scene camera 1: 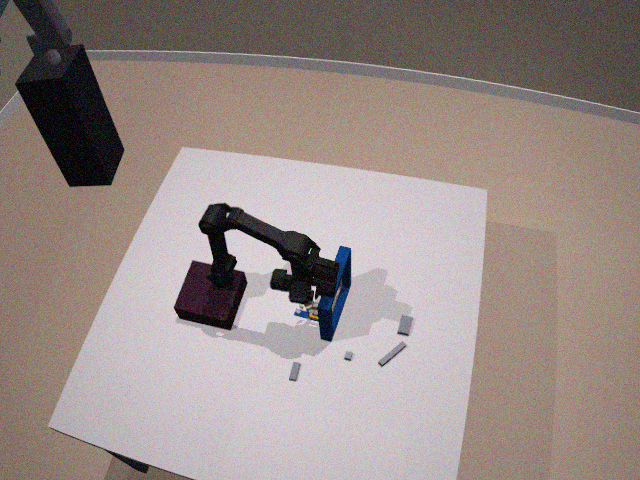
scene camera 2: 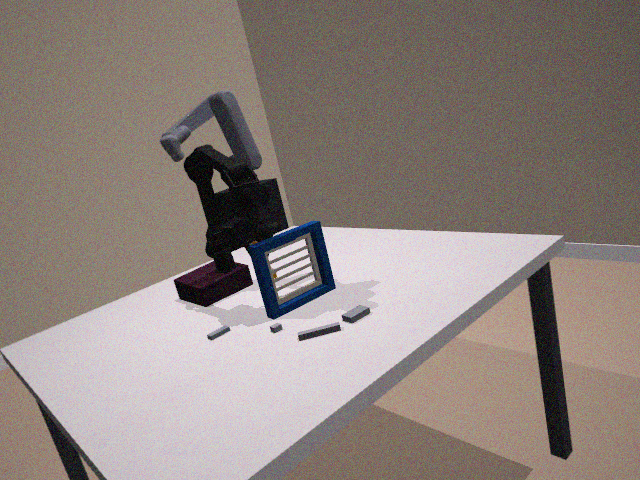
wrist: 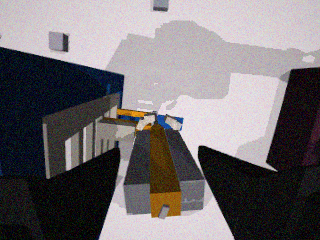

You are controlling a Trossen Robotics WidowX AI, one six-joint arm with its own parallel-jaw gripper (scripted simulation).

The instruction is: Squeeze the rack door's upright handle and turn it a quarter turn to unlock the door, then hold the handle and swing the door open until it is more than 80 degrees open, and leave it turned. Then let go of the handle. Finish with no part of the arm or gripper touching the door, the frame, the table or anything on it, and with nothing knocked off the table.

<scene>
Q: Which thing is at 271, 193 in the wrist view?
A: My gripper.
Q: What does my gripper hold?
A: Nothing.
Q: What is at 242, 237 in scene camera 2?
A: My gripper.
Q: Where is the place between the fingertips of my gripper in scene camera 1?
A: At 305, 296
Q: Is my gripper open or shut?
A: Open.
</scene>
